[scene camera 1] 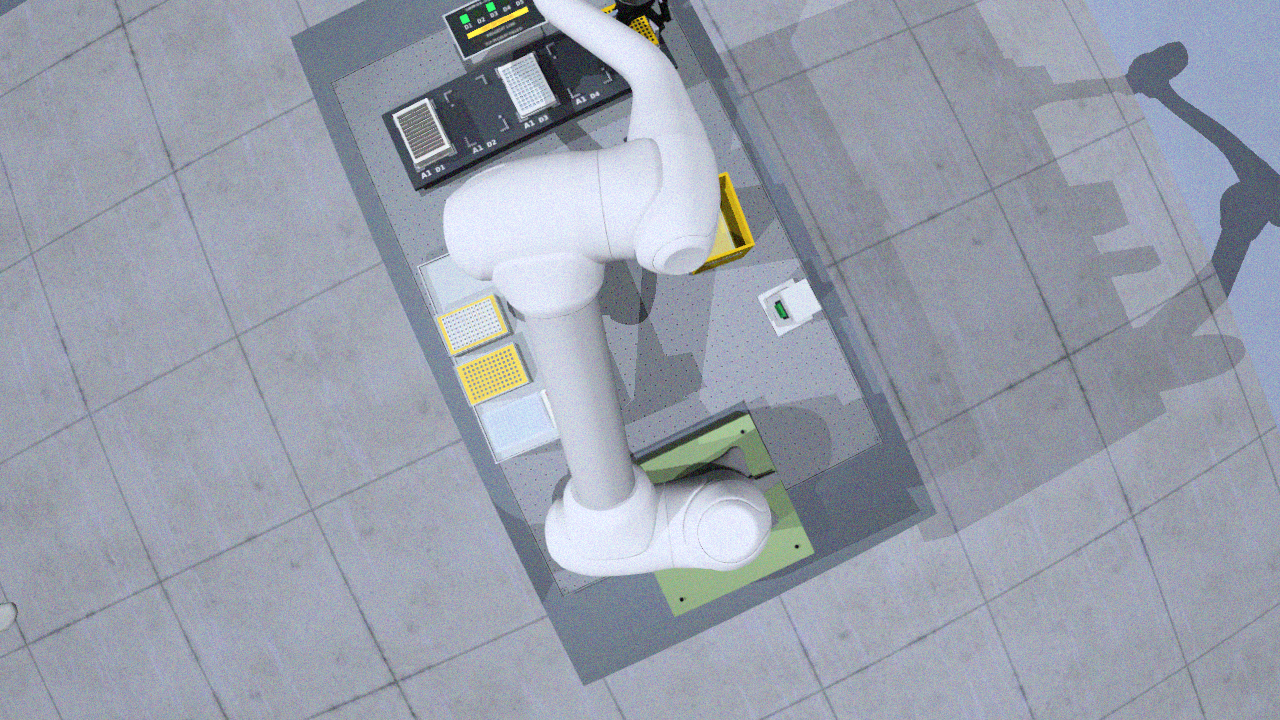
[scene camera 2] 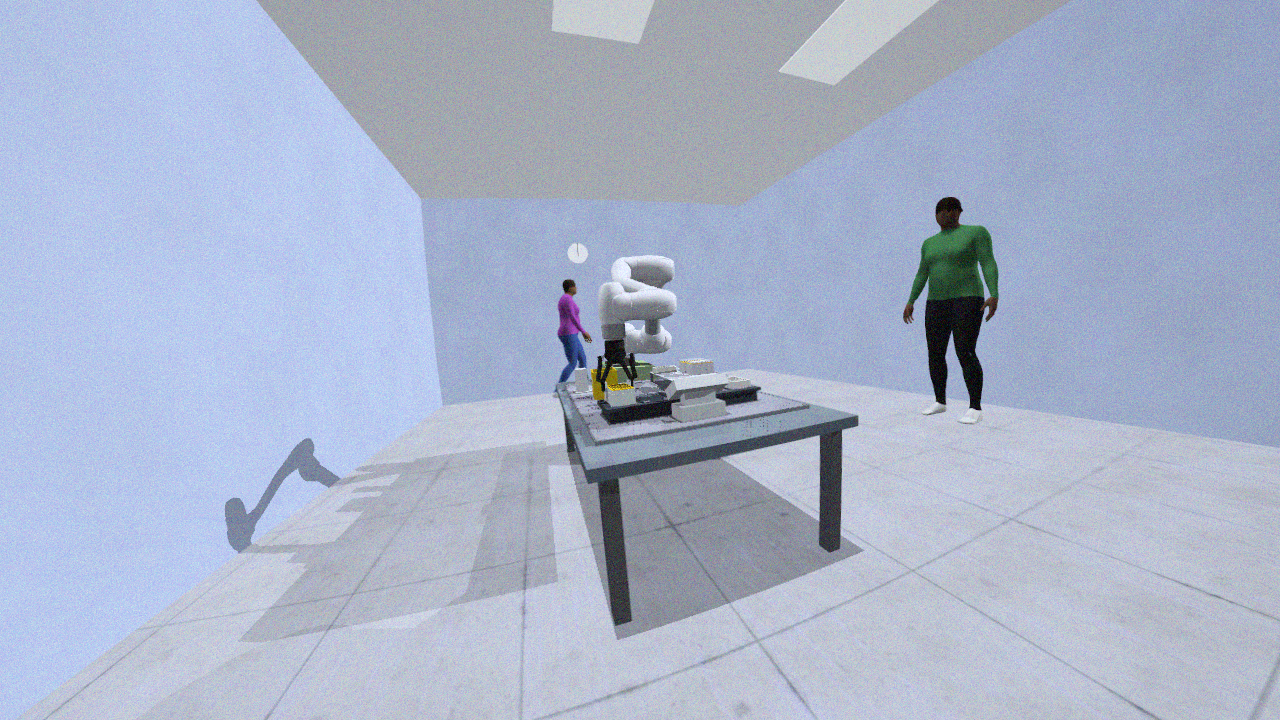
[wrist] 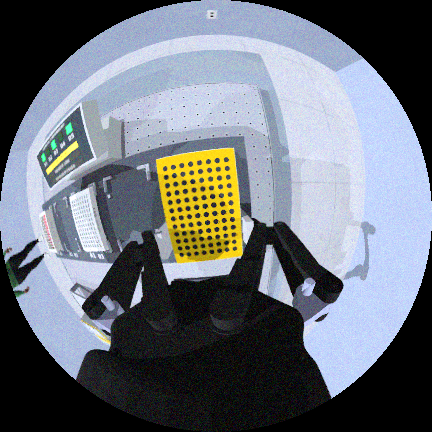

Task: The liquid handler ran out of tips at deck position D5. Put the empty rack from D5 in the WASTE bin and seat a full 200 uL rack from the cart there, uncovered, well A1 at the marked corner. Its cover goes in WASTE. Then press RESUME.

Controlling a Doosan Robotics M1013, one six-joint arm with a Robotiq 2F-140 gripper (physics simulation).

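Frame: origin at the arm's base, x left, y back, z up, level; metres.
Where they show: gripper, between the fingertips: (wrist: 205, 220).
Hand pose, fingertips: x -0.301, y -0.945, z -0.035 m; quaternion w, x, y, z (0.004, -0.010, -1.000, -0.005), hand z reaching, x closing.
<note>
After its pixels a point has its place.
The yellow rack (scene camera 1: 644, 32) {x -0.324, y -0.946, z 0.017 m} (scene camera 2: 620, 394) {x -0.316, y -1.036, z -0.001 m} (wrist: 200, 200) {x -0.302, y -0.983, z 0.017 m} with open holes sits at the right end of the dark deck (scene camera 1: 469, 102) {x 0.074, y -1.010, z -0.043 m} (wrist: 131, 202) {x -0.185, y -0.992, z -0.043 m}, beside D4. My gripper (scene camera 2: 618, 383) {x -0.301, y -0.945, z -0.035 m} (wrist: 205, 220) {x -0.301, y -0.945, z -0.035 m} is shut on this rack, with a finger pad against each long side near its lower end in the wrist view. The yellow bin (scene camera 1: 742, 213) {x -0.311, y -0.501, z 0.037 m} is partly behind the arm in scene camera 1. At the left table edge stand a yellow-rimmed rack with a pale top (scene camera 1: 472, 324) {x 0.271, y -0.554, z 0.031 m}, a yellow rack (scene camera 1: 492, 373) {x 0.280, y -0.448, z 0.031 m} and a pale blue one (scene camera 1: 517, 425) {x 0.294, y -0.335, z -0.025 m}. A small white box with a green part (scene camera 1: 781, 309) {x -0.300, y -0.293, z -0.004 m} stands at the right.
A white rack (scene camera 1: 528, 86) {x -0.056, y -0.975, z -0.033 m} (wrist: 87, 220) {x -0.065, y -0.982, z -0.033 m} stands at D3 and a striped one (scene camera 1: 420, 132) {x 0.196, y -0.988, z -0.018 m} (wrist: 48, 232) {x 0.216, y -0.983, z -0.031 m} at D1. The display panel (scene camera 1: 496, 26) {x -0.052, y -1.107, z 0.016 m} (wrist: 66, 145) {x -0.100, y -1.119, z 0.025 m} stands behind the deck. Two people, in green (scene camera 2: 954, 259) and magenta (scene camera 2: 569, 315), are beyond the table.
</note>
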